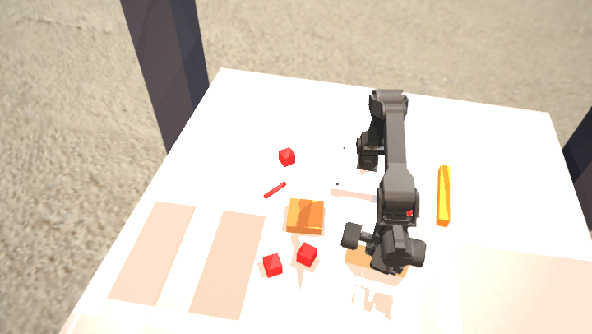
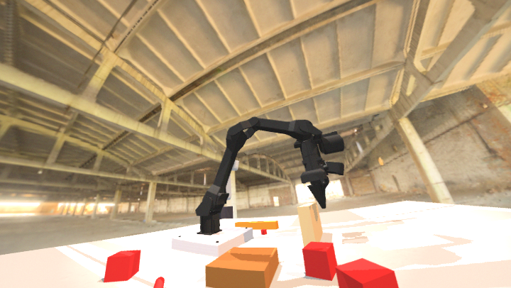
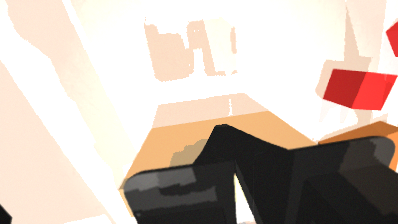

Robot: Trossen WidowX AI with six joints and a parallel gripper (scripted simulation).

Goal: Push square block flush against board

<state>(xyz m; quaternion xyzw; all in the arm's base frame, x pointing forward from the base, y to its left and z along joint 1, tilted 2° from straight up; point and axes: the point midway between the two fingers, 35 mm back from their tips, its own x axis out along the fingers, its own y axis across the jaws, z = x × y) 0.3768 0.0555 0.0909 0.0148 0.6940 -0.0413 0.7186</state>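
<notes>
Now: gripper tip 23 cm past the red rod, 32 cm to the left of it and 8 cm above it. Also, from my gripper tip: square block 15 cm behind, 21 cm to the right, 7 cm below; small red cube 24 cm behind, 9 cm to the left, 7 cm below; long yellow bar 32 cm behind, 19 cm to the left, 7 cm below.
</notes>
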